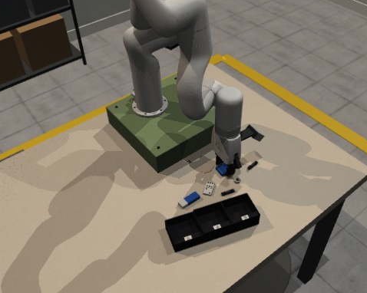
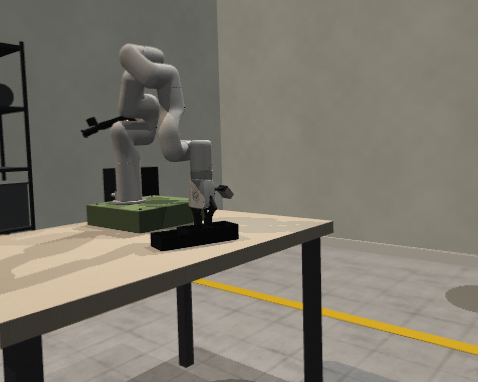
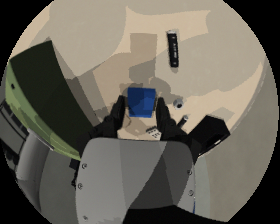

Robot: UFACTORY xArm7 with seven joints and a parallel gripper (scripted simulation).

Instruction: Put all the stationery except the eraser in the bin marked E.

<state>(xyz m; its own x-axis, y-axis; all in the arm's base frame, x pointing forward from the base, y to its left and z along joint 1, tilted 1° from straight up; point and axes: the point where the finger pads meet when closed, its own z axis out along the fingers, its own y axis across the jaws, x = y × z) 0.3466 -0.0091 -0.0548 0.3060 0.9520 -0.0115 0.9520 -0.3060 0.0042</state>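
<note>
The blue block lies 20 mm below my hand. The rest, counted from my hand: white eraser (180 mm to the right, 20 mm below); then grey nut (60 mm ahead, 20 mm to the right, 20 mm below); then white domino (100 mm to the right, 20 mm below, 10 mm ahead).
</note>
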